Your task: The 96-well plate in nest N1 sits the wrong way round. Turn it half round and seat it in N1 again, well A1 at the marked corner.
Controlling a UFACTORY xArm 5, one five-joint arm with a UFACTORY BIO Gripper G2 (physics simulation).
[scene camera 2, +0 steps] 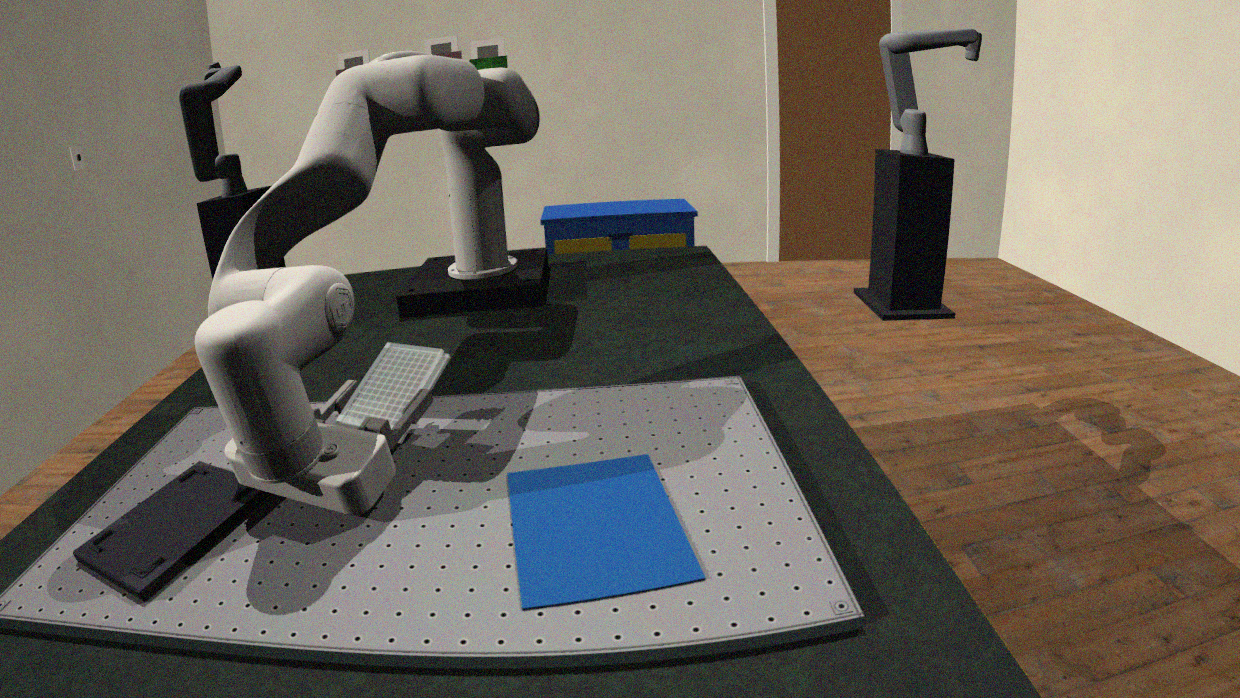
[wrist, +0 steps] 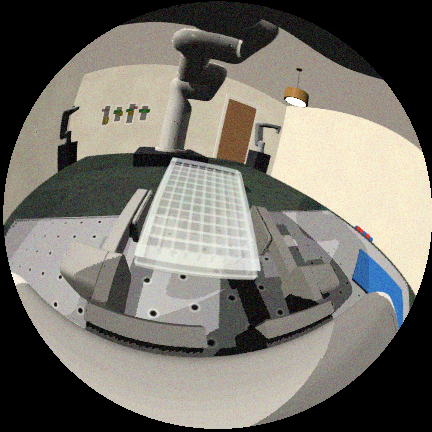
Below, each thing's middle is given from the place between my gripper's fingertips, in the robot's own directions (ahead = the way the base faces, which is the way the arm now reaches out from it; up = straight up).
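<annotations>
My gripper is 1 cm past the clear 96-well plate (scene camera 2: 400, 371), and going by their middles the plate is, of the things named here, the nearest to my gripper. There is also the flat blue mat (scene camera 2: 584, 532), which is 18 cm ahead of my gripper, 23 cm to the left of it and 3 cm below it.
</annotations>
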